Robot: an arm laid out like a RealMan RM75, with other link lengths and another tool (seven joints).
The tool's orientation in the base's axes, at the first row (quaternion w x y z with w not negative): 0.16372 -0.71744 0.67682 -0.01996
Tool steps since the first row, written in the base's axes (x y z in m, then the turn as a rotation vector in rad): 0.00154 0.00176 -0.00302 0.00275 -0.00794 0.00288; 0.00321 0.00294 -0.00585 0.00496 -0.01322 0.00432; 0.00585 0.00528 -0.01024 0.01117 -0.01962 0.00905; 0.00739 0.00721 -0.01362 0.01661 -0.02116 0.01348; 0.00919 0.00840 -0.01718 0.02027 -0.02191 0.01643; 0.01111 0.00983 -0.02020 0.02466 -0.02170 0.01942; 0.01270 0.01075 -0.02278 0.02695 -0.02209 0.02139; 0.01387 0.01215 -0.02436 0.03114 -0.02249 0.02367; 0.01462 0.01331 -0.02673 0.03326 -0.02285 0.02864; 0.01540 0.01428 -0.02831 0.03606 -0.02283 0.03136; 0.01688 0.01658 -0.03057 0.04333 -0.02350 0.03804; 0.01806 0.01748 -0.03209 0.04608 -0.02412 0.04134
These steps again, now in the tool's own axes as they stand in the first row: -0.00101 -0.00075 0.00361 0.00744 -0.00317 -0.00369; -0.00148 -0.00165 0.00695 0.01250 -0.00552 -0.00559; -0.00270 -0.00312 0.01224 0.01836 -0.01255 -0.00984; -0.00381 -0.00378 0.01623 0.01947 -0.01891 -0.01299; -0.00413 -0.00462 0.02029 0.01993 -0.02319 -0.01502; -0.00479 -0.00572 0.02393 0.01952 -0.02822 -0.01670; -0.00506 -0.00661 0.02695 0.01971 -0.03093 -0.01807; -0.00603 -0.00737 0.02903 0.02001 -0.03556 -0.01926; -0.00664 -0.00750 0.03170 0.01958 -0.03889 -0.02351; -0.00722 -0.00787 0.03359 0.01926 -0.04231 -0.02538; -0.00891 -0.00878 0.03658 0.01923 -0.05105 -0.03001; -0.00940 -0.00954 0.03850 0.01943 -0.05455 -0.03257
